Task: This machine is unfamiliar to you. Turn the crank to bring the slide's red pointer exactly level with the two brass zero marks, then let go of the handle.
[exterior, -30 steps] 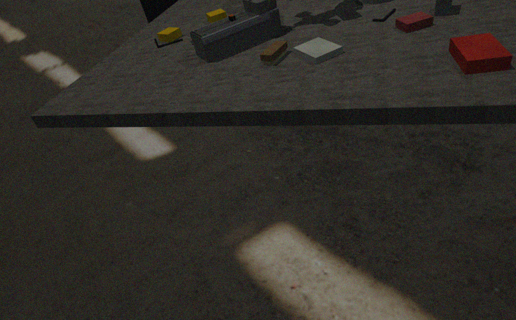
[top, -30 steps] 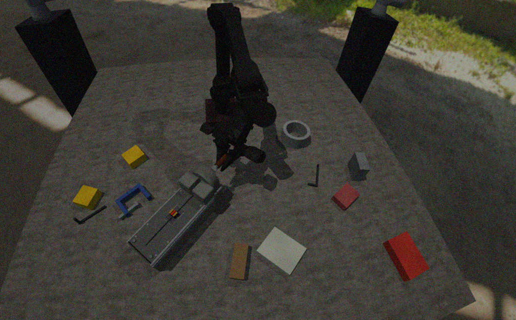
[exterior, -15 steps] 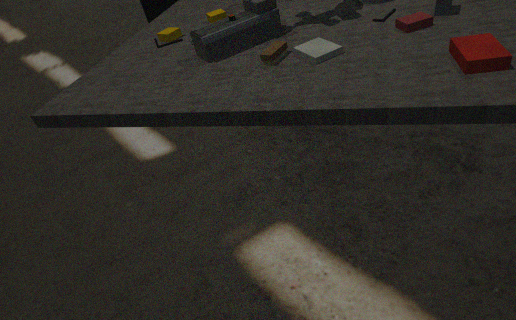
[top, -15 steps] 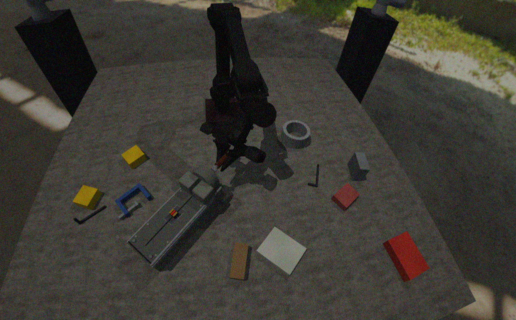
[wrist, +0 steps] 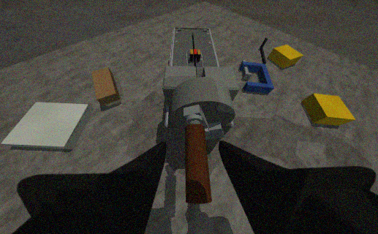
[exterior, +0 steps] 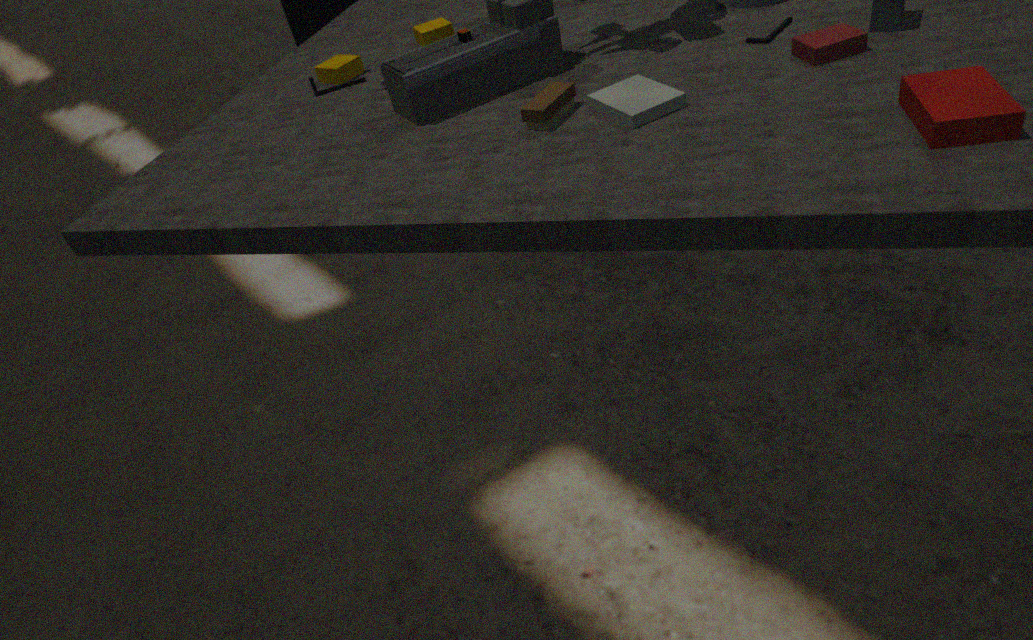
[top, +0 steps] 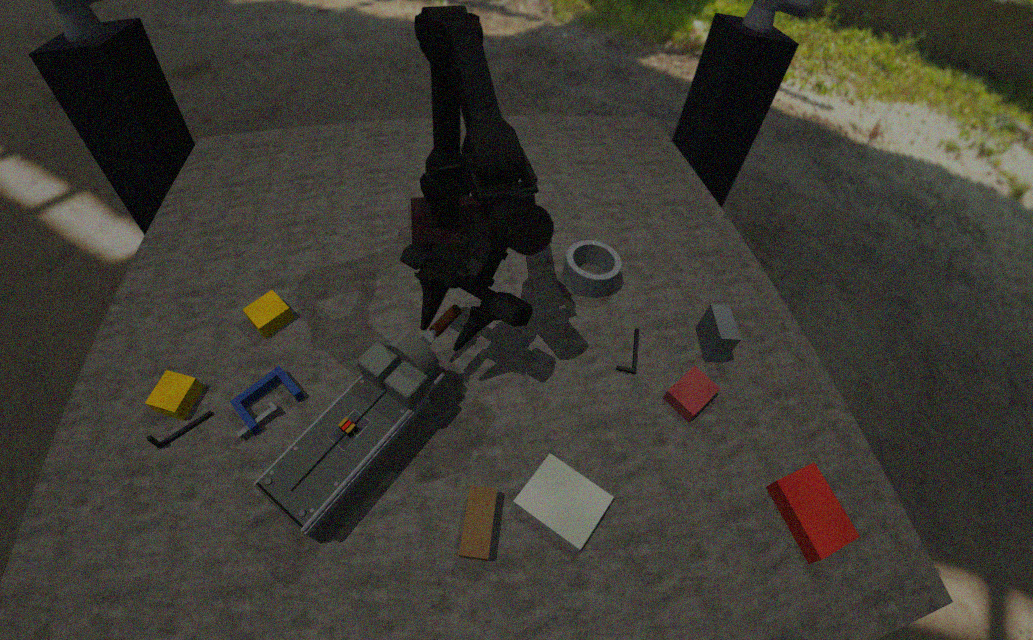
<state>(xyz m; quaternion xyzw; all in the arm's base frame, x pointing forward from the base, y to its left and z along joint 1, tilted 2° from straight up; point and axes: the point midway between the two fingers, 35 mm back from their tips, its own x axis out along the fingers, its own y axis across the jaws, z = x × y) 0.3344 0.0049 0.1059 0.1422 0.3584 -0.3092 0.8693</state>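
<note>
My gripper tip is 3 cm below the brown crank handle, 1 cm to the right of it and 1 cm past it. Also, from my gripper tip: white plate (21 cm ahead, 15 cm to the left, 8 cm below); then red pointer (12 cm to the right, 12 cm ahead, 1 cm below); then brown block (23 cm ahead, 8 cm below, 4 cm to the left).
</note>
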